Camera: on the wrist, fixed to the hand. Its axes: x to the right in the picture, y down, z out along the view.
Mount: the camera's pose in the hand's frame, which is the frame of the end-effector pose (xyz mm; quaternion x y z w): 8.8 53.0 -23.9 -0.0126 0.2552 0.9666 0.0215
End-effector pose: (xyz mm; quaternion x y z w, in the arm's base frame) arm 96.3 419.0 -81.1 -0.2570 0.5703 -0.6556 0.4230
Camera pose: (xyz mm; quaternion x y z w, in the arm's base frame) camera 86.1 424.7 -138.7 0.7077 0.3769 0.3364 0.4940
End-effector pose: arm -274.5 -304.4 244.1 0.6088 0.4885 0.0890 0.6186
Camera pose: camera -261.4 -269.4 289.5 -0.4548 0.4212 -0.7614 0.1897
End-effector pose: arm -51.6 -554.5 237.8 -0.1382 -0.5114 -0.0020 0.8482
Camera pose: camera -19.0 -508.0 222.6 -0.5074 0.3391 0.7781 0.1489
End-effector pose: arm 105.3 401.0 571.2 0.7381 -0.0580 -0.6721 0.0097
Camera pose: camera 126.0 346.0 569.7 0.1312 -0.7037 0.1826 0.6740
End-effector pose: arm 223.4 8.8 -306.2 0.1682 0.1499 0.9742 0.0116
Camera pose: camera 208.7 -48.0 -309.1 0.1003 0.1687 -0.0770 0.9775
